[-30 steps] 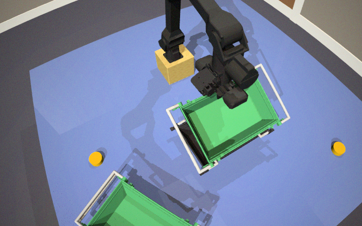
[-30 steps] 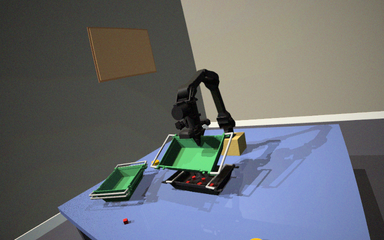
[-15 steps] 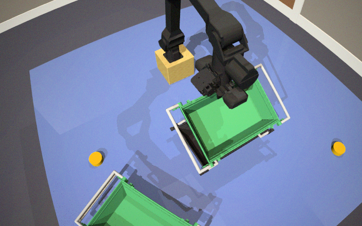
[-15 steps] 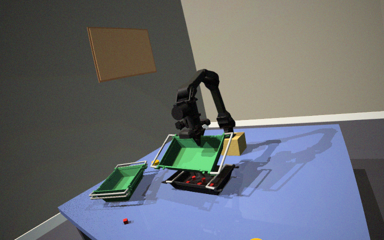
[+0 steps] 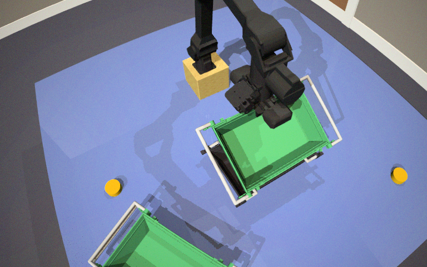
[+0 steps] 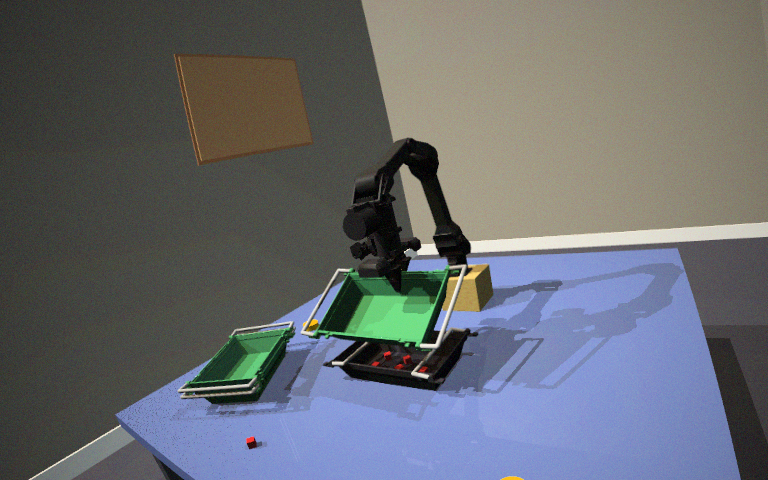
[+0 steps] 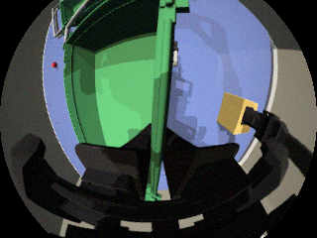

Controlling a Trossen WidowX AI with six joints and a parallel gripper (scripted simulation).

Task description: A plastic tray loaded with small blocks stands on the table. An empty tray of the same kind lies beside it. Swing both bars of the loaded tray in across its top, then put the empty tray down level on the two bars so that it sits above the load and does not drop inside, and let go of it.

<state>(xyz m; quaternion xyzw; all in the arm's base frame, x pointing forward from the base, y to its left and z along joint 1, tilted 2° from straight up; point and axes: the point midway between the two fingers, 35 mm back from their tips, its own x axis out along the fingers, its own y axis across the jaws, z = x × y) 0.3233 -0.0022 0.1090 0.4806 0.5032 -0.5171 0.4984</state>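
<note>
My gripper tip is 8 cm short of the green tray and 1 cm above it. The rest, counted from my gripper tip: red block (40 cm ahead, 15 cm to the right, 17 cm below).
</note>
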